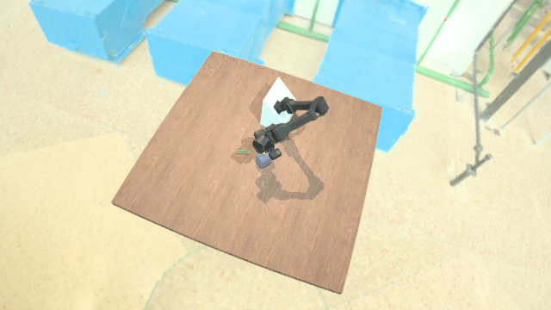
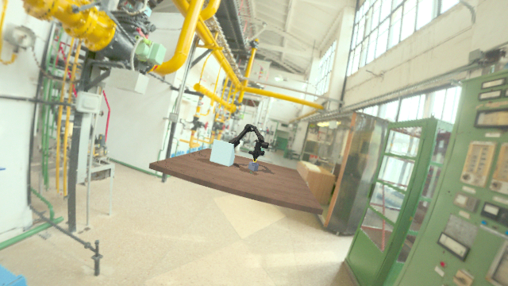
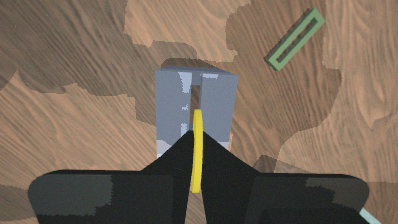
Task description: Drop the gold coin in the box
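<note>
The gold coin is 1 cm above my gripper tip.
</note>
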